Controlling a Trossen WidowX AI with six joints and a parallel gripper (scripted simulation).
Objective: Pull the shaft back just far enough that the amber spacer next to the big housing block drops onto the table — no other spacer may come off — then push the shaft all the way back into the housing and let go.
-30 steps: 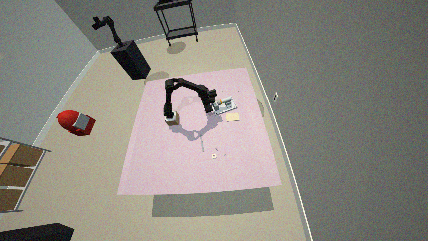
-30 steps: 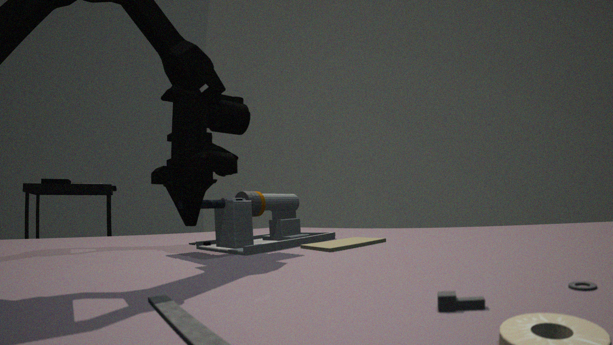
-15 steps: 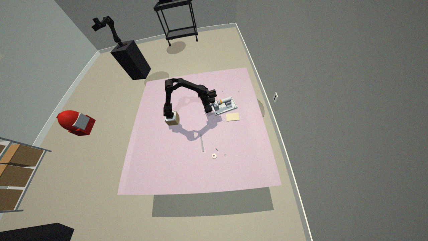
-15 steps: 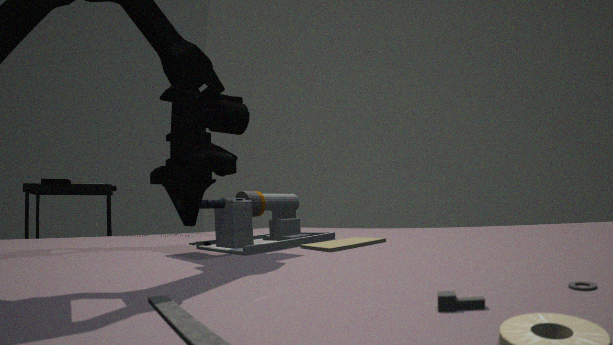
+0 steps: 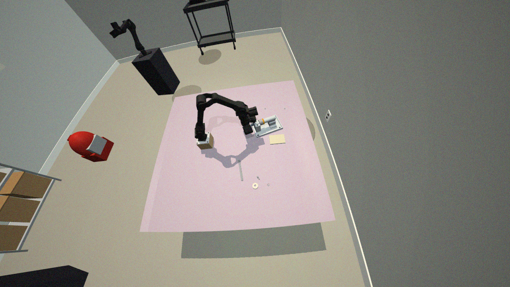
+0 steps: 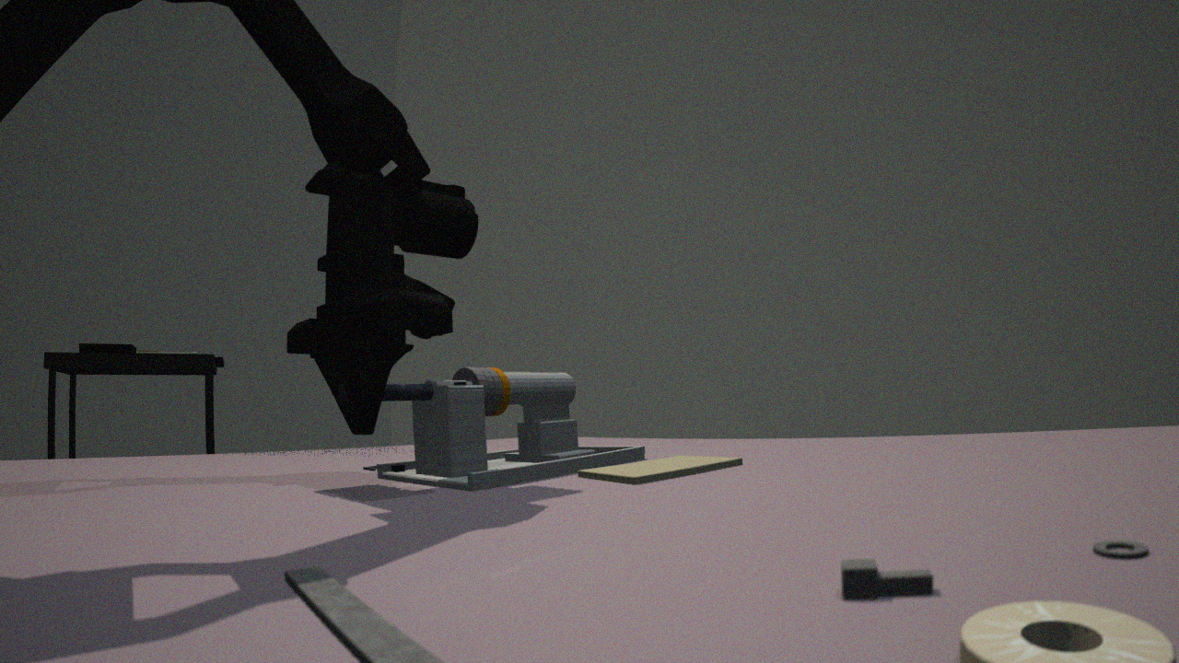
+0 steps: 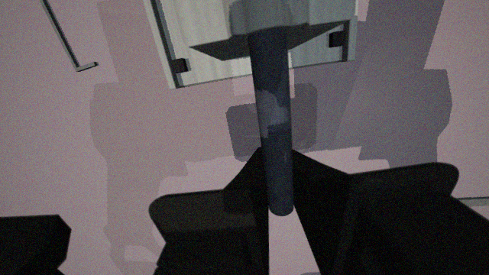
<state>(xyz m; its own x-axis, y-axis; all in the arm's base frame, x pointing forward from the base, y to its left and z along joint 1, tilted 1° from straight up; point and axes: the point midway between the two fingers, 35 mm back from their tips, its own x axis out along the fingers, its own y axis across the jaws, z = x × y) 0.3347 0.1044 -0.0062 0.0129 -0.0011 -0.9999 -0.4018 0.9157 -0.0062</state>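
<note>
The dark blue shaft is 7 cm ahead of my gripper tip, 3 cm to the left of it and 3 cm above it. From my gripper tip the other things lie so: L-shaped key: 3 cm ahead, 19 cm to the left, 4 cm below; amber spacer: 13 cm ahead, 6 cm to the left, 3 cm above; tan flat plate: 24 cm ahead, 6 cm to the right, 4 cm below.
</note>
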